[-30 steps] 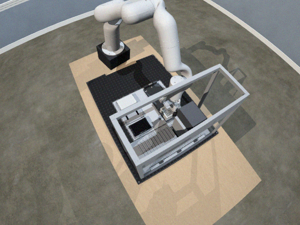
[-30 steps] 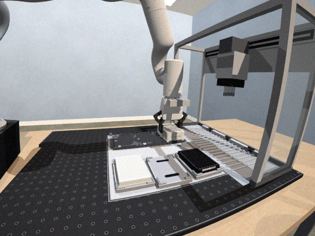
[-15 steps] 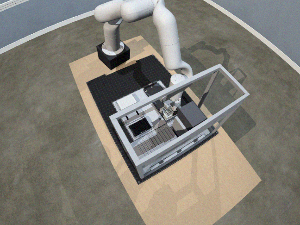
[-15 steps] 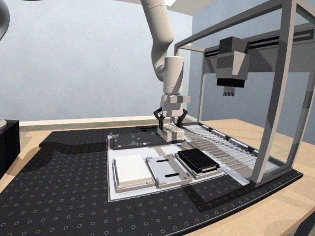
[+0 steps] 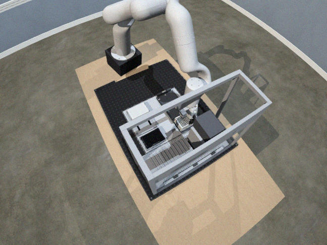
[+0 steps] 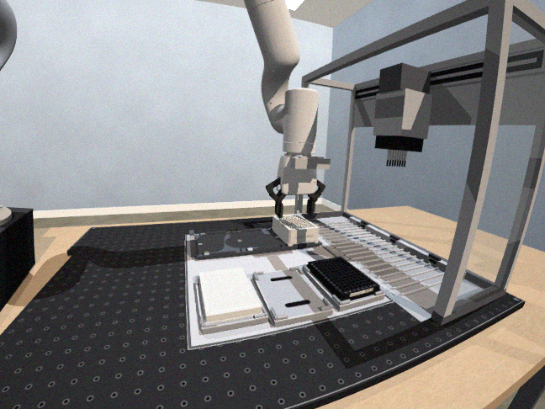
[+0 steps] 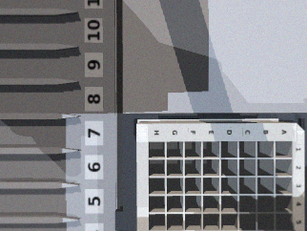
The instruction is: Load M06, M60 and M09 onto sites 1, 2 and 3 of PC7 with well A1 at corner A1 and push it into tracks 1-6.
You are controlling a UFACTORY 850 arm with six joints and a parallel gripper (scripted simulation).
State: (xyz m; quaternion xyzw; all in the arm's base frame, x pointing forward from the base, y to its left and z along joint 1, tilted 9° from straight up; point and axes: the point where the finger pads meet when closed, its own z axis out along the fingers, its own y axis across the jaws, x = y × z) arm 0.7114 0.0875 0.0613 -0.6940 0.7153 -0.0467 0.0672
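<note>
Right now the white 96-well plate is 50 mm below my hand. Round my hand: dark carrier PC7: 110 mm behind, 60 mm below; black 96-well plate M06: 10 mm behind, 240 mm to the right, 60 mm below; frame post: 100 mm ahead, 170 mm to the left, 170 mm above.
</note>
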